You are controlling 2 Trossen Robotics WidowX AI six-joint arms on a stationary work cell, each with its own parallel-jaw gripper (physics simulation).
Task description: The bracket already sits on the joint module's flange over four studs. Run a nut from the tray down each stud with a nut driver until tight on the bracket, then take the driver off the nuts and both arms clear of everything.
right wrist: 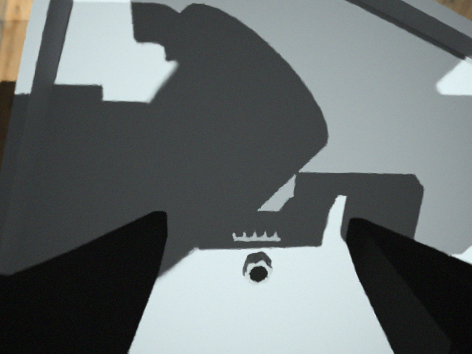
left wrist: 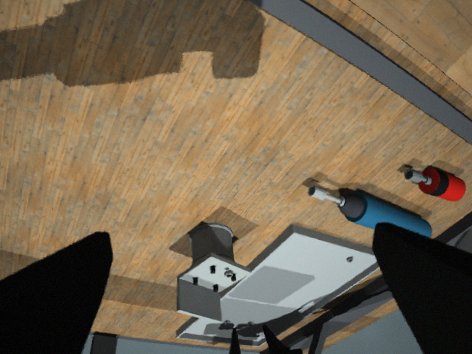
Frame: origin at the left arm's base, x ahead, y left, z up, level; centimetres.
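Seen in the pictures: left gripper, fingertip midpoint: (left wrist: 244, 241); right gripper, fingertip midpoint: (right wrist: 258, 226) (left wrist: 249, 326).
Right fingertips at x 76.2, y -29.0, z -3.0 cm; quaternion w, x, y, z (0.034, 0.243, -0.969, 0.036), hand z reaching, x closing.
Observation:
Offsets run from my right fingertips to a thing's top centre. "*": to the spot under its first point.
The joint module @[dx -27.2, dy +22.0, dz +6.7 cm] (left wrist: 212, 245) stands as a grey cylinder at lower centre of the left wrist view. The bracket (left wrist: 199, 298) sits on it with four dark studs; a small ring-like detail lies near one stud. The pale tray @[dx -4.8, dy +11.8, dz +0.9 cm] (left wrist: 327, 248) (right wrist: 48, 50) is beside it. One nut @[dx -3.4, dy +29.8, dz +0.2 cm] (left wrist: 350, 259) lies near its far end. In the right wrist view a nut @[dx -1.0, dy +1.6, dz +0.2 cm] (right wrist: 258, 271) lies on the tray floor between the fingers. My right gripper (right wrist: 258, 226) (left wrist: 249, 326) is open and empty above the tray. My left gripper (left wrist: 244, 241) is open and empty, high above the table.
A blue nut driver @[* dx -12.9, dy +41.9, dz +2.4 cm] (left wrist: 387, 212) and a red nut driver @[dx -10.7, dy +48.7, dz +2.7 cm] (left wrist: 442, 184) lie to the right in the left wrist view. A dark grey beam (left wrist: 370, 57) crosses the upper right. Arm shadows cover much of the tray floor.

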